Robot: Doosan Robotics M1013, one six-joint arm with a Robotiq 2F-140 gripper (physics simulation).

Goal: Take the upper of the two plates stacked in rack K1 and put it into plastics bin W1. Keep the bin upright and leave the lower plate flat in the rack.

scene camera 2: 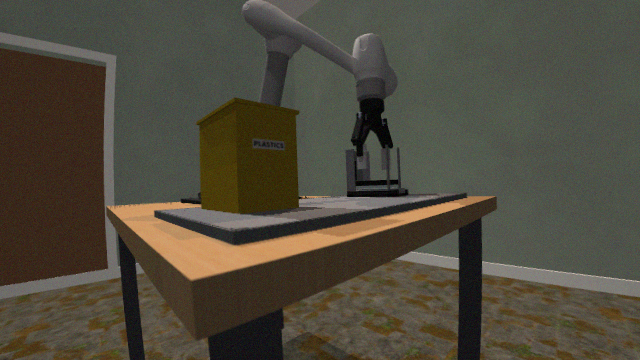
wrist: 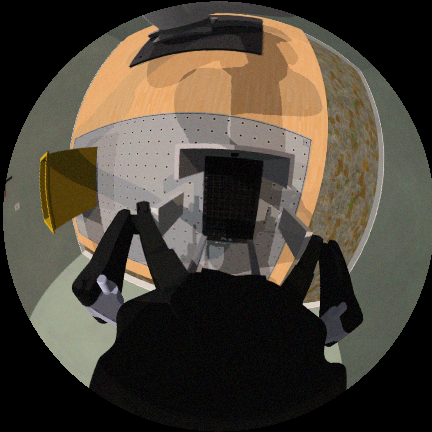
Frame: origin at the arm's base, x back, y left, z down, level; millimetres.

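Seen in the pictures: gripper, fingertip midpoint: [scene camera 2: 375,169] [wrist: 232,209].
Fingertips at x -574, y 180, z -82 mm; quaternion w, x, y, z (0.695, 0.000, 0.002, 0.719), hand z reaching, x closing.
Pixels of each thing's top centre, then the offset from my fingertips to it. Level surfaces: height alone.
- Rack K1 at its top centre: [wrist: 227,239] [scene camera 2: 375,148] dx -6, dy -3, dz -63 mm
- dark plate at its top centre: [wrist: 230,200] [scene camera 2: 374,180] dx +3, dy -3, dz +34 mm
- Plastics bin W1 at its top centre: [scene camera 2: 244,116] [wrist: 42,192] dx +34, dy -428, dz -98 mm
- grey perforated board at its surface level: dz +81 mm
- wooden table at its surface level: dz +94 mm
Rack K1 [scene camera 2: 351,172] [wrist: 277,167] has grey upright walls and thin posts on a dark base. A dark plate [scene camera 2: 375,183] [wrist: 232,195] lies flat low in the rack, with a fine grid on its face in the wrist view; I cannot clearly tell the two stacked plates apart. My gripper [scene camera 2: 373,161] [wrist: 232,209] is open and empty, pointing down. Its fingertips are spread wide, below the tops of the rack's posts and above the dark plate. Plastics bin W1 [scene camera 2: 267,180] [wrist: 75,185], yellow with a "PLASTICS" label, stands upright to the left.
Rack and bin stand on a grey perforated board [scene camera 2: 340,204] [wrist: 135,150] on the wooden table [scene camera 2: 320,240] [wrist: 125,95]. A dark mounting plate [wrist: 240,40] lies near the arm's base. The rack's walls and posts stand close around the fingers.
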